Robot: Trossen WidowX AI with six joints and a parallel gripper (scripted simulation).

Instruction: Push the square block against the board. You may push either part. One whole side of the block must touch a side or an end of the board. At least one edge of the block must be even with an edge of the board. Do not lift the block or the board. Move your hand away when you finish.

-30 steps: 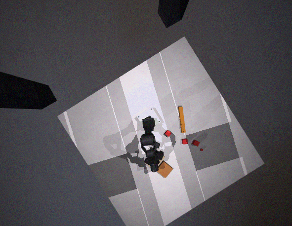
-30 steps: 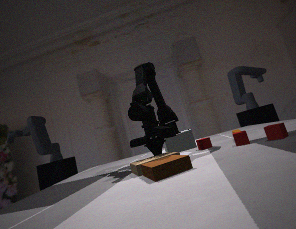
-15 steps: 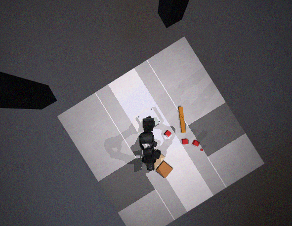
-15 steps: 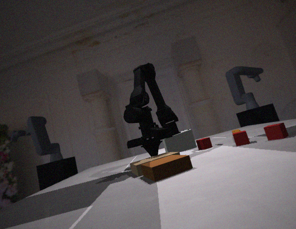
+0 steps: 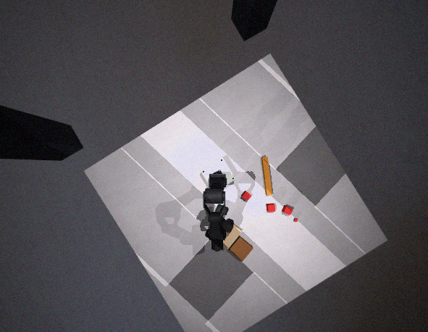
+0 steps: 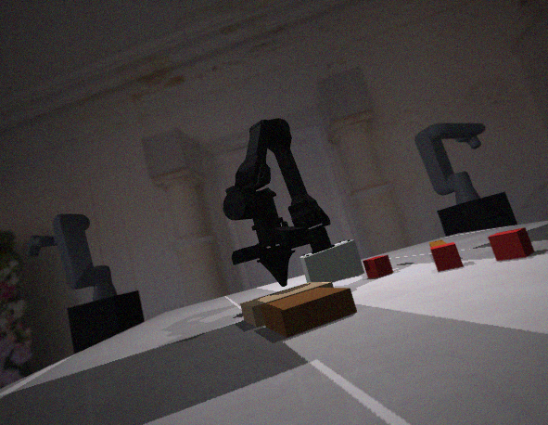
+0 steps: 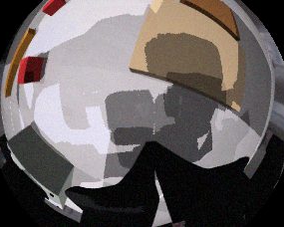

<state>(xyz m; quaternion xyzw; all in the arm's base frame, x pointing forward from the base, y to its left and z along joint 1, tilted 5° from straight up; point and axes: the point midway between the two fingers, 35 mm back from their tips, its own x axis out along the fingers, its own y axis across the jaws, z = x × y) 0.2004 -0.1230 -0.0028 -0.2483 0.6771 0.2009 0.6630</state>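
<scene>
The board lies 12 cm ahead of my gripper tip and 2 cm below it. Round my gripper tip: long orange bar: 37 cm to the left, 6 cm behind, 2 cm below; tiny red piece: 39 cm to the left, 25 cm ahead, 2 cm below; brown square block: 23 cm ahead, 3 cm to the left, 2 cm below.
</scene>
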